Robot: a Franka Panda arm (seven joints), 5 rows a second.
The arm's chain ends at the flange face. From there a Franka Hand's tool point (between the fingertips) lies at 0.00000 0.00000 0.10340 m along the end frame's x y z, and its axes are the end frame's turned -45 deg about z.
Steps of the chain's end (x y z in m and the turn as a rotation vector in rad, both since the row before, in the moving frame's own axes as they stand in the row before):
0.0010, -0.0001, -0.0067, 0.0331, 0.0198, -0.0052
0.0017, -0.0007, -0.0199, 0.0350, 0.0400, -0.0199
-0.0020, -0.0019, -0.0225, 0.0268, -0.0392, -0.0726
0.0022, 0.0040, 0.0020, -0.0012, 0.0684, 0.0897
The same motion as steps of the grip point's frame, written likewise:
0.0046, -0.0003, -0.0068, 0.0094, 0.0374, -0.0052
0.0072, 0.0010, -0.0200, -0.0035, 0.0530, -0.0199
-0.0012, -0.0075, -0.0226, 0.0467, -0.0088, -0.0726
0.0034, 0.0097, 0.0018, -0.0492, 0.0475, 0.0897

